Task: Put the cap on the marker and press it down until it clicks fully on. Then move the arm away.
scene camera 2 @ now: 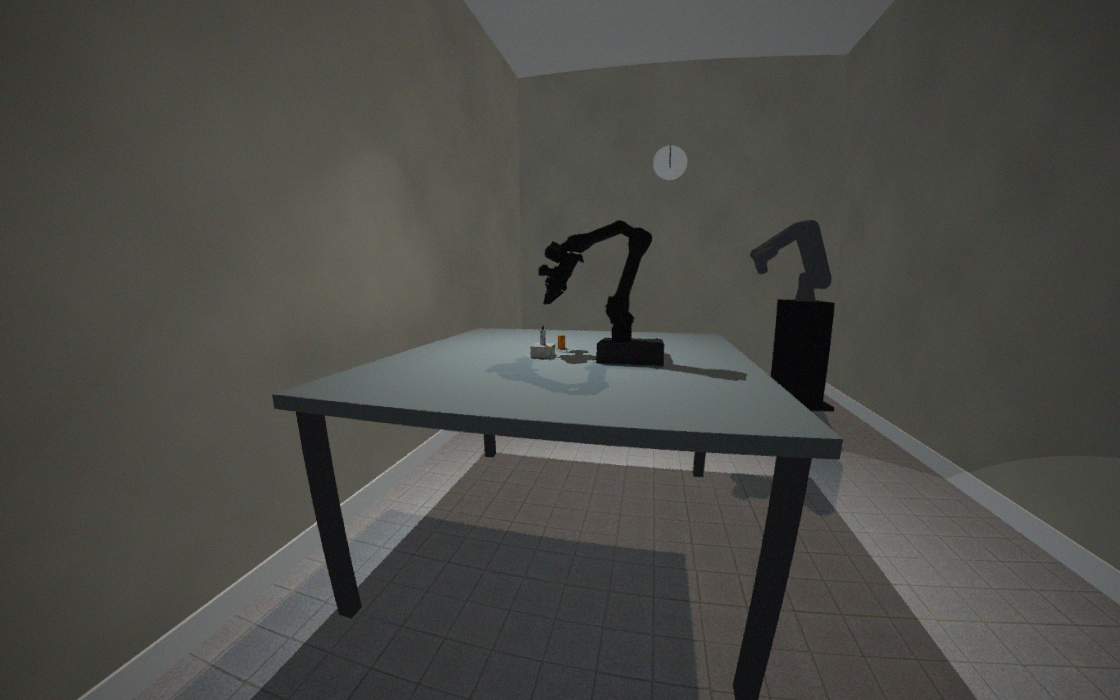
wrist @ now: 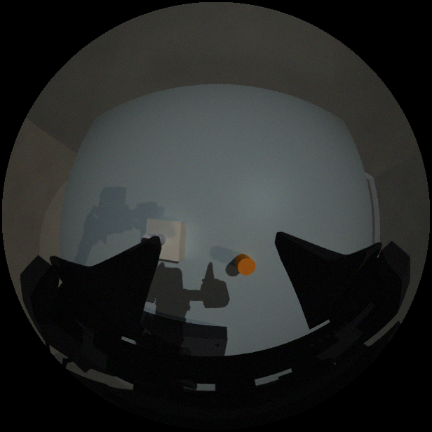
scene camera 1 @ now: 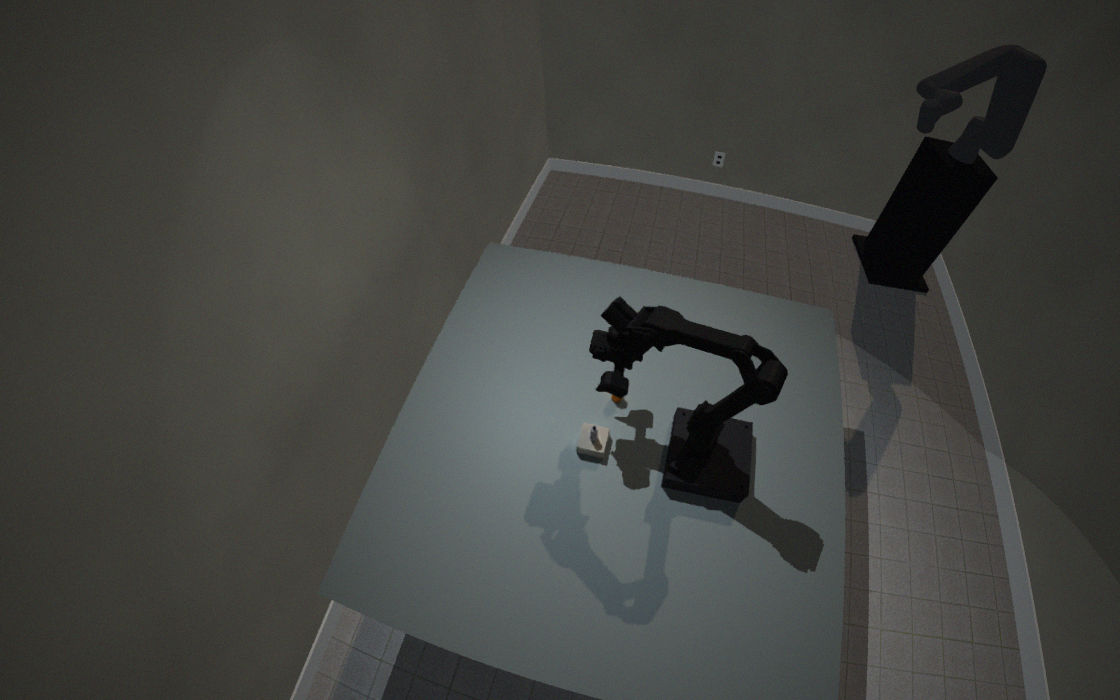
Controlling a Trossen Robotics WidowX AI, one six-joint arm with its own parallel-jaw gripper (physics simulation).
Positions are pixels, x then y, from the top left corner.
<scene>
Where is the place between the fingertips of my gripper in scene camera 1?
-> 599, 375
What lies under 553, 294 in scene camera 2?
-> My gripper.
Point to a pale block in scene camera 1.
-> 585, 445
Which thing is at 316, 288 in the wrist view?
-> My gripper.
</scene>
